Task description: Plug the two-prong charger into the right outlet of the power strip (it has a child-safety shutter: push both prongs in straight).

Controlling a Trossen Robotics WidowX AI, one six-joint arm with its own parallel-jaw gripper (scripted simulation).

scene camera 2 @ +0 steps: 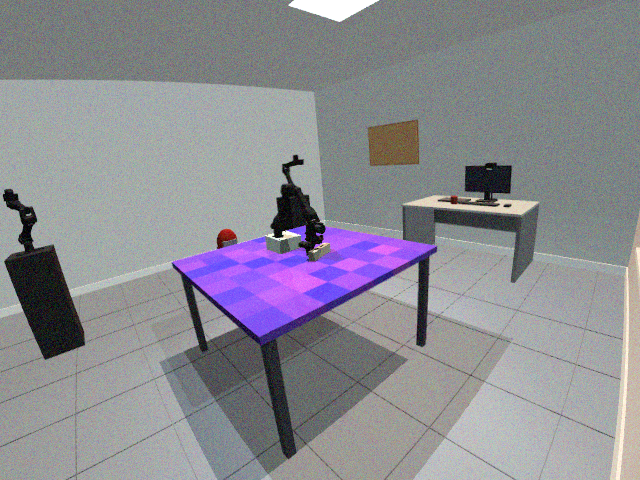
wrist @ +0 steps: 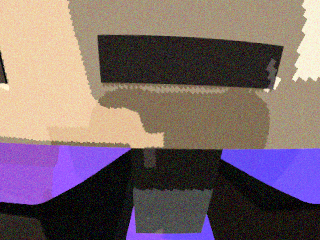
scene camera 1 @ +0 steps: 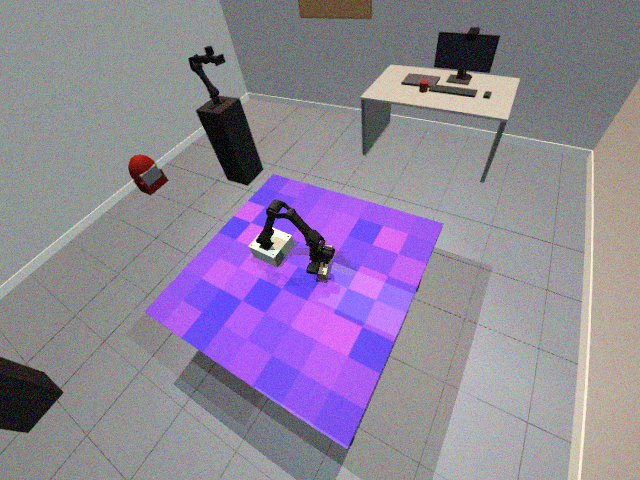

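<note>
A two-prong charger (wrist: 170, 186) is visible in the scene, and so is the gripper (wrist: 168, 156).
</note>
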